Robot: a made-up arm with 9 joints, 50 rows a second.
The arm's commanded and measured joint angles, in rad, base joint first. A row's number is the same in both.
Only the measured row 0 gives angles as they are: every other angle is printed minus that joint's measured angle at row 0.
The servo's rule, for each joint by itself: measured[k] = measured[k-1] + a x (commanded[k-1-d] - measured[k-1]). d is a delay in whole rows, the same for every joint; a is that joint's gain. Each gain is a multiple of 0.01, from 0.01 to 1. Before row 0 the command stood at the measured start. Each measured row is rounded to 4 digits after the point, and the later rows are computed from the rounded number. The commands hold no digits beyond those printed.
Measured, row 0: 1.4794, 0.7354, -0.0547, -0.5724, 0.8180, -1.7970, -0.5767, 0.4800, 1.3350
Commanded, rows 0 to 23: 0.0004, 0.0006, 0.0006, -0.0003, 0.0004, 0.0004, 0.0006, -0.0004, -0.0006; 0.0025, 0.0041, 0.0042, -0.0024, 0.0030, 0.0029, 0.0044, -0.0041, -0.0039; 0.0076, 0.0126, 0.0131, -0.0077, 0.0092, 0.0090, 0.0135, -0.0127, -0.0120; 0.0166, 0.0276, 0.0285, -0.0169, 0.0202, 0.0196, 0.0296, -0.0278, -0.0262; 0.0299, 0.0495, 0.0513, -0.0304, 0.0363, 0.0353, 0.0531, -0.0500, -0.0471; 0.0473, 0.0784, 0.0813, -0.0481, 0.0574, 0.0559, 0.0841, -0.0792, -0.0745; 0.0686, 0.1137, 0.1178, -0.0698, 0.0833, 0.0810, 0.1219, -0.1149, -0.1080; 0.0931, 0.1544, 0.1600, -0.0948, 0.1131, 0.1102, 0.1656, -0.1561, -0.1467; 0.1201, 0.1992, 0.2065, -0.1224, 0.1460, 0.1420, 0.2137, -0.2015, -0.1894; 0.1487, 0.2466, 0.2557, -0.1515, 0.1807, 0.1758, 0.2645, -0.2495, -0.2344; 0.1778, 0.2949, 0.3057, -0.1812, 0.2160, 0.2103, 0.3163, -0.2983, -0.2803; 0.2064, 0.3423, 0.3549, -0.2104, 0.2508, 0.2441, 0.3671, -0.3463, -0.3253; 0.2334, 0.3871, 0.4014, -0.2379, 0.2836, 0.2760, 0.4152, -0.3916, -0.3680; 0.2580, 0.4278, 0.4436, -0.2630, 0.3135, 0.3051, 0.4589, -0.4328, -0.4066; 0.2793, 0.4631, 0.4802, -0.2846, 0.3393, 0.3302, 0.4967, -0.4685, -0.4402; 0.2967, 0.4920, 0.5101, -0.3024, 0.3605, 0.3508, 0.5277, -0.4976, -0.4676; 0.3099, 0.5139, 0.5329, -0.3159, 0.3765, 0.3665, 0.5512, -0.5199, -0.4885; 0.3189, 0.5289, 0.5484, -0.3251, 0.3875, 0.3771, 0.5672, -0.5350, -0.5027; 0.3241, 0.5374, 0.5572, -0.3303, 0.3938, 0.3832, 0.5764, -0.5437, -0.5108; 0.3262, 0.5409, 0.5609, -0.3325, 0.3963, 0.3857, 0.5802, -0.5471, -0.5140; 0.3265, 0.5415, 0.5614, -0.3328, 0.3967, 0.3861, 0.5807, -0.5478, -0.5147; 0.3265, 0.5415, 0.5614, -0.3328, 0.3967, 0.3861, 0.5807, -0.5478, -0.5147; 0.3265, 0.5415, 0.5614, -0.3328, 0.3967, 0.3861, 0.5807, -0.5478, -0.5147; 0.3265, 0.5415, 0.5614, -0.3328, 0.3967, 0.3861, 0.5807, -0.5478, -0.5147
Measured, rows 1 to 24: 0.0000, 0.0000, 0.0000, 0.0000, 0.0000, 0.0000, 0.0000, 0.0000, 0.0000; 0.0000, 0.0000, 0.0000, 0.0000, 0.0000, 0.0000, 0.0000, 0.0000, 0.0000; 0.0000, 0.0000, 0.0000, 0.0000, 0.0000, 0.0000, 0.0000, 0.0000, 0.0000; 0.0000, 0.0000, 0.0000, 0.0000, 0.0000, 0.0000, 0.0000, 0.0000, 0.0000; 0.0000, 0.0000, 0.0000, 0.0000, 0.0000, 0.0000, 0.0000, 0.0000, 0.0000; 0.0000, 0.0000, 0.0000, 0.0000, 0.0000, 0.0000, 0.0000, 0.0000, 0.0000; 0.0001, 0.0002, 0.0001, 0.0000, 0.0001, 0.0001, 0.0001, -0.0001, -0.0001; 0.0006, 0.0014, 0.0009, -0.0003, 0.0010, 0.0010, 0.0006, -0.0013, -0.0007; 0.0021, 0.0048, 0.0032, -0.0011, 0.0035, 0.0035, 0.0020, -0.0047, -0.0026; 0.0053, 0.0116, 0.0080, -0.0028, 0.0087, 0.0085, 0.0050, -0.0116, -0.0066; 0.0107, 0.0230, 0.0162, -0.0058, 0.0173, 0.0168, 0.0103, -0.0231, -0.0135; 0.0188, 0.0396, 0.0286, -0.0105, 0.0297, 0.0289, 0.0184, -0.0399, -0.0239; 0.0298, 0.0618, 0.0455, -0.0170, 0.0463, 0.0451, 0.0298, -0.0624, -0.0382; 0.0437, 0.0896, 0.0673, -0.0256, 0.0670, 0.0653, 0.0447, -0.0905, -0.0566; 0.0605, 0.1225, 0.0937, -0.0362, 0.0915, 0.0891, 0.0633, -0.1238, -0.0792; 0.0799, 0.1597, 0.1245, -0.0489, 0.1192, 0.1160, 0.0854, -0.1615, -0.1056; 0.1014, 0.2003, 0.1589, -0.0635, 0.1492, 0.1452, 0.1108, -0.2025, -0.1353; 0.1245, 0.2429, 0.1961, -0.0797, 0.1807, 0.1759, 0.1390, -0.2456, -0.1676; 0.1485, 0.2862, 0.2351, -0.0971, 0.2126, 0.2069, 0.1694, -0.2894, -0.2017; 0.1726, 0.3287, 0.2747, -0.1153, 0.2439, 0.2373, 0.2012, -0.3324, -0.2365; 0.1961, 0.3690, 0.3137, -0.1339, 0.2735, 0.2661, 0.2337, -0.3732, -0.2711; 0.2182, 0.4059, 0.3510, -0.1524, 0.3005, 0.2924, 0.2660, -0.4105, -0.3045; 0.2384, 0.4383, 0.3856, -0.1704, 0.3241, 0.3154, 0.2974, -0.4433, -0.3358; 0.2561, 0.4655, 0.4165, -0.1874, 0.3438, 0.3345, 0.3271, -0.4708, -0.3642
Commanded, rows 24 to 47: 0.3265, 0.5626, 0.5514, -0.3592, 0.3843, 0.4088, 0.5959, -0.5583, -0.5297; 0.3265, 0.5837, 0.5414, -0.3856, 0.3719, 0.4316, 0.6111, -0.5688, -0.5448; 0.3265, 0.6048, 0.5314, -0.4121, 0.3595, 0.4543, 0.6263, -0.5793, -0.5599; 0.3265, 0.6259, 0.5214, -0.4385, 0.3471, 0.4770, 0.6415, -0.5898, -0.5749; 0.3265, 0.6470, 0.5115, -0.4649, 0.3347, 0.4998, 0.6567, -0.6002, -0.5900; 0.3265, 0.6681, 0.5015, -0.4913, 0.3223, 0.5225, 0.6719, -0.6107, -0.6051; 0.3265, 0.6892, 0.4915, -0.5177, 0.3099, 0.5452, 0.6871, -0.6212, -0.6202; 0.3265, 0.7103, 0.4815, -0.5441, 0.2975, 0.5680, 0.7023, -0.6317, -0.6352; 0.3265, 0.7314, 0.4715, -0.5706, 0.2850, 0.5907, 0.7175, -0.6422, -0.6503; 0.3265, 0.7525, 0.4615, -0.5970, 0.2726, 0.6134, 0.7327, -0.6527, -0.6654; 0.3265, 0.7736, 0.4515, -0.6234, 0.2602, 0.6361, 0.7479, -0.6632, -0.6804; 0.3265, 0.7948, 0.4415, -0.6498, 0.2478, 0.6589, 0.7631, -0.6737, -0.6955; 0.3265, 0.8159, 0.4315, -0.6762, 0.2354, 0.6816, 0.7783, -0.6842, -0.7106; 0.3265, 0.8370, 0.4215, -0.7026, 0.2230, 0.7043, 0.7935, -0.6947, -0.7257; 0.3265, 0.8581, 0.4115, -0.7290, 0.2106, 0.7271, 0.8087, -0.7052, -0.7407; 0.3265, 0.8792, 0.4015, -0.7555, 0.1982, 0.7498, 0.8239, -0.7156, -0.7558; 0.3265, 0.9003, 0.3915, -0.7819, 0.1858, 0.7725, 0.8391, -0.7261, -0.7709; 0.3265, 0.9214, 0.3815, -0.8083, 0.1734, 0.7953, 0.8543, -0.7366, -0.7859; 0.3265, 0.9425, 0.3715, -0.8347, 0.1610, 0.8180, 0.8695, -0.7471, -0.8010; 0.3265, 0.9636, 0.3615, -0.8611, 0.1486, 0.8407, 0.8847, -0.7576, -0.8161; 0.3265, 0.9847, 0.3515, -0.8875, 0.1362, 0.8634, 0.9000, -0.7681, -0.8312; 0.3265, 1.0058, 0.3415, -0.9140, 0.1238, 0.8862, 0.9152, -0.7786, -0.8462; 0.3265, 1.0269, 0.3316, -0.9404, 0.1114, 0.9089, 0.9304, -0.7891, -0.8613; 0.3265, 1.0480, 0.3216, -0.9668, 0.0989, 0.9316, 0.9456, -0.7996, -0.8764
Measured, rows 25 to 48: 0.2711, 0.4871, 0.4432, -0.2031, 0.3593, 0.3496, 0.3545, -0.4927, -0.3891; 0.2832, 0.5032, 0.4656, -0.2173, 0.3708, 0.3608, 0.3793, -0.5090, -0.4103; 0.2927, 0.5147, 0.4838, -0.2300, 0.3788, 0.3686, 0.4015, -0.5206, -0.4280; 0.3001, 0.5227, 0.4985, -0.2413, 0.3843, 0.3740, 0.4212, -0.5288, -0.4427; 0.3059, 0.5283, 0.5105, -0.2514, 0.3881, 0.3778, 0.4387, -0.5345, -0.4549; 0.3104, 0.5323, 0.5202, -0.2604, 0.3908, 0.3804, 0.4543, -0.5385, -0.4651; 0.3139, 0.5414, 0.5261, -0.2713, 0.3888, 0.3892, 0.4699, -0.5444, -0.4761; 0.3167, 0.5541, 0.5290, -0.2839, 0.3836, 0.4023, 0.4854, -0.5517, -0.4878; 0.3189, 0.5693, 0.5295, -0.2980, 0.3761, 0.4184, 0.5009, -0.5600, -0.5001; 0.3206, 0.5863, 0.5280, -0.3135, 0.3671, 0.4366, 0.5164, -0.5689, -0.5128; 0.3219, 0.6045, 0.5249, -0.3302, 0.3571, 0.4562, 0.5318, -0.5783, -0.5259; 0.3229, 0.6236, 0.5205, -0.3479, 0.3463, 0.4768, 0.5472, -0.5880, -0.5394; 0.3237, 0.6433, 0.5150, -0.3666, 0.3350, 0.4980, 0.5626, -0.5980, -0.5531; 0.3243, 0.6634, 0.5086, -0.3861, 0.3234, 0.5197, 0.5780, -0.6081, -0.5671; 0.3248, 0.6838, 0.5016, -0.4064, 0.3115, 0.5417, 0.5933, -0.6183, -0.5812; 0.3252, 0.7044, 0.4940, -0.4274, 0.2994, 0.5639, 0.6086, -0.6286, -0.5955; 0.3255, 0.7252, 0.4859, -0.4490, 0.2872, 0.5863, 0.6239, -0.6390, -0.6099; 0.3257, 0.7461, 0.4775, -0.4711, 0.2750, 0.6088, 0.6392, -0.6494, -0.6245; 0.3259, 0.7670, 0.4688, -0.4937, 0.2627, 0.6314, 0.6545, -0.6598, -0.6391; 0.3260, 0.7880, 0.4598, -0.5167, 0.2504, 0.6540, 0.6698, -0.6703, -0.6538; 0.3261, 0.8090, 0.4506, -0.5401, 0.2381, 0.6767, 0.6851, -0.6808, -0.6686; 0.3262, 0.8301, 0.4413, -0.5638, 0.2257, 0.6994, 0.7004, -0.6912, -0.6834; 0.3263, 0.8512, 0.4318, -0.5878, 0.2133, 0.7221, 0.7157, -0.7017, -0.6983; 0.3263, 0.8723, 0.4222, -0.6121, 0.2009, 0.7448, 0.7309, -0.7122, -0.7132
